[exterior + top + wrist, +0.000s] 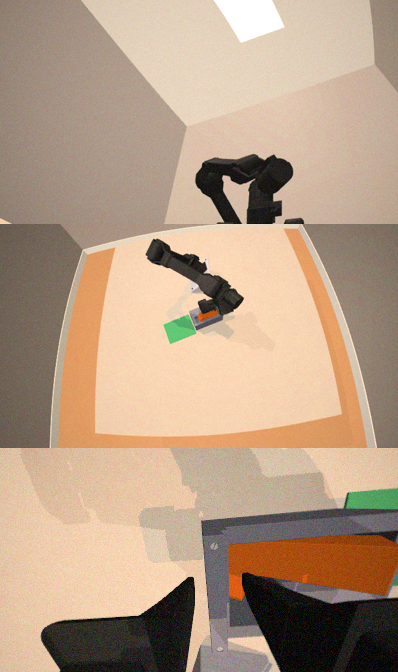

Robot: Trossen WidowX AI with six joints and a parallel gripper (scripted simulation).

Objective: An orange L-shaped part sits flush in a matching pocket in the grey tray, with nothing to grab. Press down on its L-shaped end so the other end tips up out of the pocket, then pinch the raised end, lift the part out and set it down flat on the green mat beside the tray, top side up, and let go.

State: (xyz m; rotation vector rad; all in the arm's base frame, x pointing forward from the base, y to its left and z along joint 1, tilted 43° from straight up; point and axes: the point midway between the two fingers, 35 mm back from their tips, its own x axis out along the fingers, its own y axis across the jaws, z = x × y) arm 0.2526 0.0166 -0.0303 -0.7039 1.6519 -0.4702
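The orange L-shaped part is 40 mm to the right of my gripper tip and 20 mm below it. From my gripper tip the other things lie so: green mat: 220 mm to the right, 80 mm below, 40 mm ahead.
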